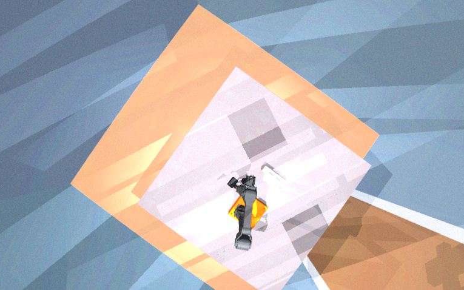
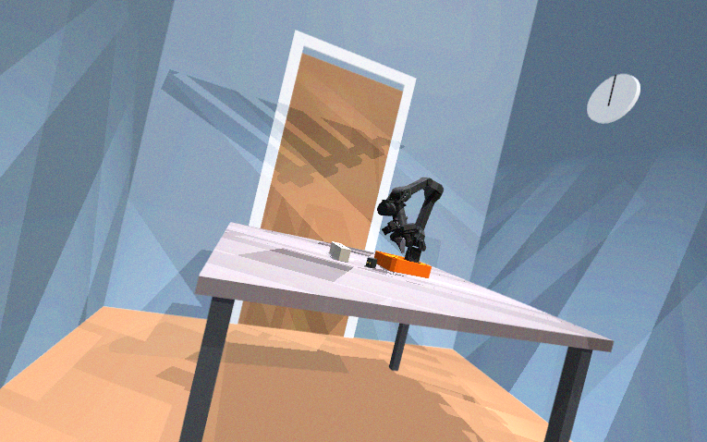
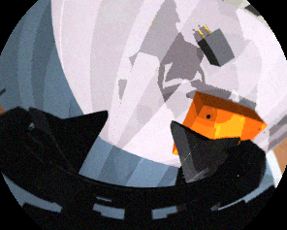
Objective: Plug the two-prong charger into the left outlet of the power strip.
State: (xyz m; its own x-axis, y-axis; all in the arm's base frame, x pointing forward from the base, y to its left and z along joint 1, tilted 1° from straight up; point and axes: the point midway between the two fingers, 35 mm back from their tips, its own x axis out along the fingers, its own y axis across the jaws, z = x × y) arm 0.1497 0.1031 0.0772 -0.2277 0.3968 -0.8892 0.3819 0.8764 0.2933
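Now: the two-prong charger 90 mm ahead of my gripper tip, 110 mm to the right of it and 90 mm below it.
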